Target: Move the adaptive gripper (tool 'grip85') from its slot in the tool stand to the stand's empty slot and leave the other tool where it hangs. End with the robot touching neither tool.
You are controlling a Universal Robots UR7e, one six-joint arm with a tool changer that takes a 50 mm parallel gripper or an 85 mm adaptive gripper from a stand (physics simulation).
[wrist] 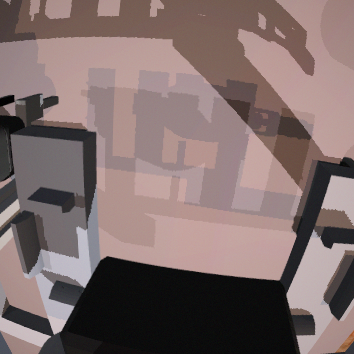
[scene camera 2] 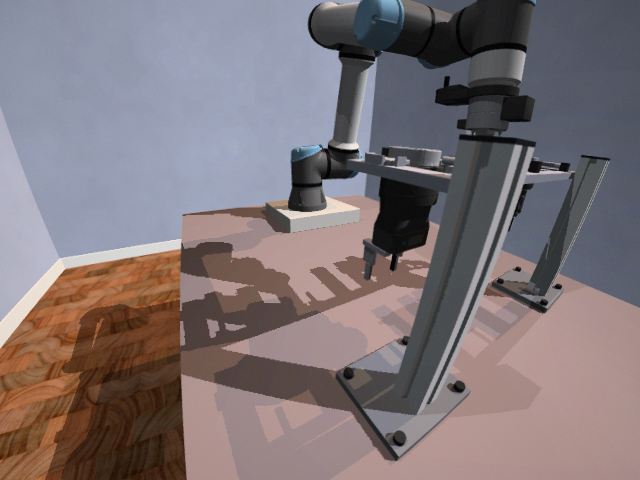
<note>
In view: a hanging tool [scene camera 2: 402,224] and a tool stand [scene camera 2: 404,390].
The tool stand shows as well in the wrist view [wrist: 56,226].
</note>
